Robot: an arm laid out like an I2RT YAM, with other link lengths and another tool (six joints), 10 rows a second.
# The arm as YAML. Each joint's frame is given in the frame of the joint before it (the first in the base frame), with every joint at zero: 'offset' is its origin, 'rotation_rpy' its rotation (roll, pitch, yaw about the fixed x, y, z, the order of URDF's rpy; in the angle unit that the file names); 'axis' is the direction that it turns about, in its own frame. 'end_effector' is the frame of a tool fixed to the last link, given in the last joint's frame.
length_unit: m
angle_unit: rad
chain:
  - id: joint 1
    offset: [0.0, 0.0, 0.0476]
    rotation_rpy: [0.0, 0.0, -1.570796]
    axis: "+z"
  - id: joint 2
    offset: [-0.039, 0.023, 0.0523]
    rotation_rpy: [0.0, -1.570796, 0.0]
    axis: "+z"
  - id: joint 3
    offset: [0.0, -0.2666, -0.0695]
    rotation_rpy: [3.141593, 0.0, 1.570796]
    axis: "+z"
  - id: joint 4
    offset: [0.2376, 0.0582, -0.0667]
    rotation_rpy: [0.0, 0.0, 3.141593]
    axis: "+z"
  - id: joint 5
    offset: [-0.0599, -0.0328, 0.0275]
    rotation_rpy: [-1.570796, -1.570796, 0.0]
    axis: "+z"
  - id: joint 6
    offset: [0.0, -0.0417, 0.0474]
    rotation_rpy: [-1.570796, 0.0, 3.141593]
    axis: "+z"
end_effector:
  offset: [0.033, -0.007, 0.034]
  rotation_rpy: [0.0, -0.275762, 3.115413]
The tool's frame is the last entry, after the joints.
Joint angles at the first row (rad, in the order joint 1, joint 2, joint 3, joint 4, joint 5, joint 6):
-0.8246, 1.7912, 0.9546, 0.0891, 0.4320, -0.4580
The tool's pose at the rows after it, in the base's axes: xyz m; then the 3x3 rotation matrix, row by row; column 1 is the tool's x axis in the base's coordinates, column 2 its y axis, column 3 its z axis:
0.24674 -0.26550 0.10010; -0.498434 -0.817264 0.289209; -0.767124 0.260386 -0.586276; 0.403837 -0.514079 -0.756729
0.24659 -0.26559 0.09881; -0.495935 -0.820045 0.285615; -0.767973 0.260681 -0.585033; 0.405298 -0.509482 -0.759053
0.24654 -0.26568 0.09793; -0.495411 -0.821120 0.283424; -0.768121 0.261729 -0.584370; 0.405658 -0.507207 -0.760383
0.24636 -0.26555 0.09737; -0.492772 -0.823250 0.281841; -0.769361 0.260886 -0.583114; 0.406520 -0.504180 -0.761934
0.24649 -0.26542 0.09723; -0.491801 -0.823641 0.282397; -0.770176 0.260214 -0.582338; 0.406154 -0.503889 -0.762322
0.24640 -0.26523 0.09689; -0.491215 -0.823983 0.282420; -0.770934 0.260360 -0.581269; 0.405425 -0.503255 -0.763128
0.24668 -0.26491 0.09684; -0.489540 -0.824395 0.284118; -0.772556 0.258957 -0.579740; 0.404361 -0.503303 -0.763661
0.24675 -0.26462 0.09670; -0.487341 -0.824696 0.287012; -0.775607 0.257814 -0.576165; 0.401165 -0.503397 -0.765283
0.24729 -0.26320 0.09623; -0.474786 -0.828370 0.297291; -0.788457 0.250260 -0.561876; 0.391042 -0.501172 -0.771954
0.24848 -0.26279 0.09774; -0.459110 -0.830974 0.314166; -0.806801 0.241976 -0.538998; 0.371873 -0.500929 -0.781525
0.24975 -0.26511 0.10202; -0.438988 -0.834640 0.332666; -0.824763 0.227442 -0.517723; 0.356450 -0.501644 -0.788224
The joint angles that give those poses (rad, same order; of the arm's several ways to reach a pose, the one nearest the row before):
-0.8246, 1.7966, 0.9547, 0.0925, 0.4335, -0.4591
-0.8246, 1.8004, 0.9546, 0.0929, 0.4351, -0.4618
-0.8246, 1.8031, 0.9546, 0.0933, 0.4362, -0.4622
-0.8245, 1.8042, 0.9543, 0.0929, 0.4362, -0.4648
-0.8242, 1.8046, 0.9542, 0.0929, 0.4354, -0.4652
-0.8242, 1.8049, 0.9535, 0.0929, 0.4347, -0.4652
-0.8234, 1.8049, 0.9535, 0.0925, 0.4328, -0.4656
-0.8238, 1.8049, 0.9535, 0.0910, 0.4278, -0.4660
-0.8238, 1.8050, 0.9543, 0.0841, 0.4095, -0.4713
-0.8272, 1.8050, 0.9661, 0.0632, 0.3782, -0.4767
-0.8360, 1.8049, 0.9894, 0.0372, 0.3424, -0.4923

